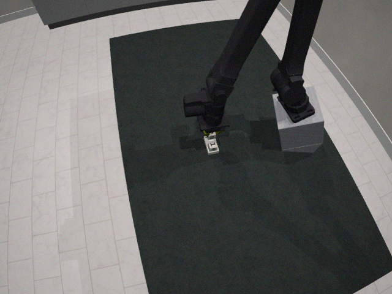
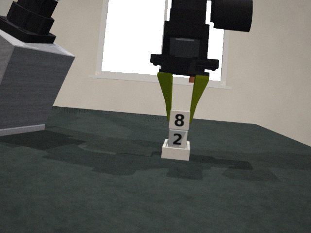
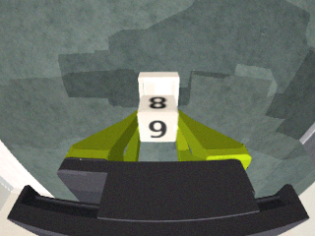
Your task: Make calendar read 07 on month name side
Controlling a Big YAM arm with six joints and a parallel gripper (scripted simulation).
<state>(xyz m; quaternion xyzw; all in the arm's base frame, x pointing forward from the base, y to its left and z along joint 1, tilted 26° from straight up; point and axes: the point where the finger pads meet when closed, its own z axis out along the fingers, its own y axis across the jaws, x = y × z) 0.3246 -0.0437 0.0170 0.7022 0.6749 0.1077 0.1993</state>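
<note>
The small white tray lies 5 cm below my hand and 2 cm to the left of it.
</note>
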